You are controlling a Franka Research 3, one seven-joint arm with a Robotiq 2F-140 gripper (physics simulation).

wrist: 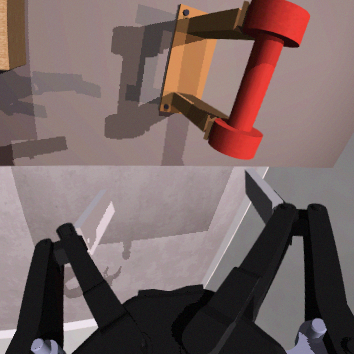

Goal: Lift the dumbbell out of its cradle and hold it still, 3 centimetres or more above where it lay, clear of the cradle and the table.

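Observation:
The red dumbbell (pixel 256 84) is at the upper right of the wrist view, its handle slanting between two thick round ends. It rests on the two brown arms of the cradle, whose orange base plate (pixel 186 62) is fixed with dark screws and lies to the left of the dumbbell. My gripper (pixel 176 190) is wide open and empty. In the view, its fingertips are below the dumbbell and beyond the table's near edge, apart from both dumbbell and cradle.
The table (pixel 300 110) fills the upper part of the view, with its edge running across the middle. A light wooden block (pixel 11 35) is partly visible at the upper left. Shadows of the dumbbell and cradle fall left of the base plate. Floor shows below the table edge.

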